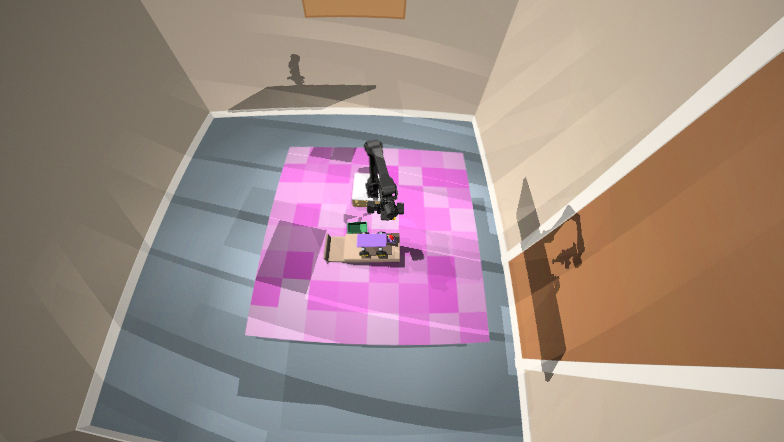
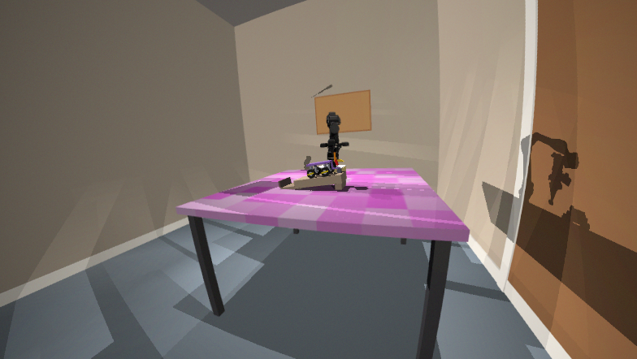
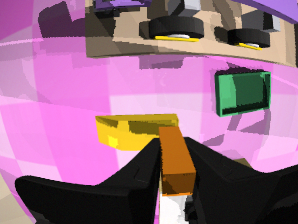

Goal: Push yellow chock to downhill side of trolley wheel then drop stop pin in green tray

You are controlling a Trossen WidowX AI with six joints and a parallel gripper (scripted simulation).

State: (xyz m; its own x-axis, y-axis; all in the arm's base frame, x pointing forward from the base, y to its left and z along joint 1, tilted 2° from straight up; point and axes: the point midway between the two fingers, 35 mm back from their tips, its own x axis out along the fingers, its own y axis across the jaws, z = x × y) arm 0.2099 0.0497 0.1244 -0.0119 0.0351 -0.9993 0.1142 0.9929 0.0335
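Right now the red-headed stop pin is 12 cm ahead of my gripper tip, 4 cm below it and 3 cm to the left of it. Also, from my gripper tip: purple trolley (13 cm ahead, 7 cm to the right, 6 cm below); ramp (13 cm ahead, 12 cm below, 8 cm to the right); yellow chock (2 cm to the left, 1 cm below).
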